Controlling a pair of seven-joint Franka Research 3 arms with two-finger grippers.
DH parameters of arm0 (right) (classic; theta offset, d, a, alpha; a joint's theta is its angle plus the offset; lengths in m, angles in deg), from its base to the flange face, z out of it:
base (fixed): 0 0 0 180
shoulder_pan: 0 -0.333 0 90
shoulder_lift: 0 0 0 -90
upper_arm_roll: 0 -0.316 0.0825 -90
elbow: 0 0 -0.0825 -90
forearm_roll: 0 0.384 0 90
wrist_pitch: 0 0 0.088 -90
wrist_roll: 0 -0.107 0 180
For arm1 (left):
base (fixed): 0 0 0 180
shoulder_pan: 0 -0.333 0 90
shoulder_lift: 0 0 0 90
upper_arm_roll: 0 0.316 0.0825 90
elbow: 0 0 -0.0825 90
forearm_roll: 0 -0.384 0 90
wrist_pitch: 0 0 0.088 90
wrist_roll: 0 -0.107 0 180
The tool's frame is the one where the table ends.
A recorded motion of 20 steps. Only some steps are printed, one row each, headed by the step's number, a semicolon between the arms.
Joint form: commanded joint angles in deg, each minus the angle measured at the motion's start. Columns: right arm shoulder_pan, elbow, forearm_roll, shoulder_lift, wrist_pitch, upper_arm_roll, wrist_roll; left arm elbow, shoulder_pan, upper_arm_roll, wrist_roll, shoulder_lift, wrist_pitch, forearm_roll.
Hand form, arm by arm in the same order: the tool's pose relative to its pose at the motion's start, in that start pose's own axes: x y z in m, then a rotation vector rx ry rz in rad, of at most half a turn. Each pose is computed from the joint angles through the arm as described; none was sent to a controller.
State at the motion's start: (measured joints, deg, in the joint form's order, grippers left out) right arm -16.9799 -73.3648 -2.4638 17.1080 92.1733 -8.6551 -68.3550; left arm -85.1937 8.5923 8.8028 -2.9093 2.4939 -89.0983 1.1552
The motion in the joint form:
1: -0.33 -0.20 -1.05 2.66 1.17 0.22 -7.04; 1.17 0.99 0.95 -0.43 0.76 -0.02 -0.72
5: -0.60 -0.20 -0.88 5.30 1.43 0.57 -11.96; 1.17 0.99 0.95 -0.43 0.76 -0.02 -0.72
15: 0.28 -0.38 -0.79 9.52 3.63 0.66 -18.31; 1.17 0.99 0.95 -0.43 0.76 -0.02 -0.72
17: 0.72 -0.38 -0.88 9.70 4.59 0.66 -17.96; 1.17 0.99 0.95 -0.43 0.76 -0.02 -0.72
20: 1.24 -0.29 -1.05 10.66 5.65 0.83 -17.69; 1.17 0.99 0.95 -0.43 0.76 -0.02 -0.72
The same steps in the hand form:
1: 0.0061 -0.0106 0.0305 -0.0317 0.0031 0.1195; 0.0042 -0.0002 -0.0022 0.0159 0.0069 0.0083
5: 0.0106 -0.0186 0.0610 -0.0696 -0.0136 0.2064; 0.0042 -0.0002 -0.0022 0.0159 0.0069 0.0083
15: 0.0279 -0.0273 0.1096 -0.1051 -0.0289 0.3338; 0.0042 -0.0002 -0.0022 0.0159 0.0069 0.0083
17: 0.0338 -0.0272 0.1105 -0.0918 -0.0252 0.3353; 0.0042 -0.0002 -0.0022 0.0159 0.0069 0.0083
20: 0.0433 -0.0275 0.1200 -0.0890 -0.0228 0.3419; 0.0042 -0.0002 -0.0022 0.0159 0.0069 0.0083

